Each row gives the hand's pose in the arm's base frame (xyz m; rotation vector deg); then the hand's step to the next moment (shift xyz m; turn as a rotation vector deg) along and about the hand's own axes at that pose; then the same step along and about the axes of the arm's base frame.
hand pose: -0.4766 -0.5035 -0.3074 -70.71 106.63 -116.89
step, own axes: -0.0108 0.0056 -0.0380 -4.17 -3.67 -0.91
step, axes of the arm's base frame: -0.0188 0.0345 -0.0068 3.74 4.00 1.30
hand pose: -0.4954 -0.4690 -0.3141 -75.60 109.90 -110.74
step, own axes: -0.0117 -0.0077 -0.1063 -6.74 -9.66 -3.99
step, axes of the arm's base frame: -0.0559 0.0892 0.0201 6.24 9.09 5.75
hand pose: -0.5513 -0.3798 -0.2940 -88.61 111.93 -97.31
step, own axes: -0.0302 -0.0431 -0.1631 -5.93 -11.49 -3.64
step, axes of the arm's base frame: -0.0675 0.1369 0.0779 7.17 8.55 7.48
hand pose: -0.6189 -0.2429 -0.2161 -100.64 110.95 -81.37
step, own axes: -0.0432 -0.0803 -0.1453 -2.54 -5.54 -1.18
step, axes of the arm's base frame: -0.0294 0.1235 0.1154 3.75 3.55 3.44
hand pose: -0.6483 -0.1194 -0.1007 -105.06 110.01 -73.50
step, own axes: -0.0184 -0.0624 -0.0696 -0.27 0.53 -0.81
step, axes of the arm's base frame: 0.0028 0.0559 0.0771 -0.86 0.52 0.02
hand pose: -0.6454 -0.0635 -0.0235 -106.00 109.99 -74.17
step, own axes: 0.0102 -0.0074 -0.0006 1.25 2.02 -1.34
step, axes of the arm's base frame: 0.0028 -0.0076 0.0097 -2.61 -0.80 -0.01
